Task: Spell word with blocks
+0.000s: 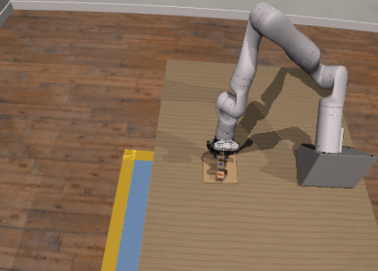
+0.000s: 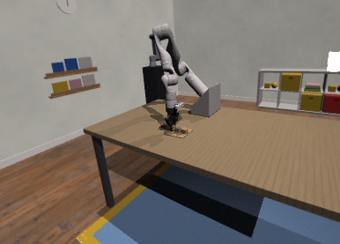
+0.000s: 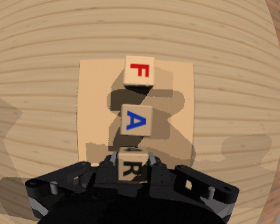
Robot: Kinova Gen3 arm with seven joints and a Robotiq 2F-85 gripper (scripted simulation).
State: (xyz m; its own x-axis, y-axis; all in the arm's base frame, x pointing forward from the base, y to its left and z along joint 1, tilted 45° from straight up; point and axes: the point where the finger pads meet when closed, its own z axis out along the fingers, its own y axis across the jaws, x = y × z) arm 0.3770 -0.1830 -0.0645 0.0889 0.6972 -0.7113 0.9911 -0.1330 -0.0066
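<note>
Now: hand 1 cm above the R block. Round my hand: tan mat: 5 cm to the left, 3 cm below, 1 cm ahead.
</note>
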